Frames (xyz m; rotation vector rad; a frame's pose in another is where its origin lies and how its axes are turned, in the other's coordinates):
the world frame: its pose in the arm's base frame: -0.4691 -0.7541 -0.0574 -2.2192 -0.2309 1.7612
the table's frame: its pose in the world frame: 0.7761 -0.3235 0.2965 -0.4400 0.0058 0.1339
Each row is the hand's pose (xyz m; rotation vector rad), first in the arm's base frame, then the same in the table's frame.
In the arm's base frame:
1: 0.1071 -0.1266 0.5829 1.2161 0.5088 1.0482
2: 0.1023 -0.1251 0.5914 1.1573 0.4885 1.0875
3: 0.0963 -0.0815 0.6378 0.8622 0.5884 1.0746
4: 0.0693 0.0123 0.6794 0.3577 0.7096 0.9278
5: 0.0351 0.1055 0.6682 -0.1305 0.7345 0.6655
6: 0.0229 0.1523 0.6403 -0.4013 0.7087 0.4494
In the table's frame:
1: -1.0631 0.0601 -1.0114 -1.9212 1.6244 0.9018
2: -1.0721 0.0564 -1.0100 -1.9711 1.6484 0.9415
3: -1.1099 0.0093 -1.0313 -2.3166 1.5144 0.9151
4: -1.1397 -0.0914 -1.0465 2.8054 -1.0356 -0.8443
5: -1.1213 -0.1893 -1.0389 2.7870 -0.2846 -0.7188
6: -1.0896 -0.2349 -1.0329 2.7148 0.1804 -0.6734

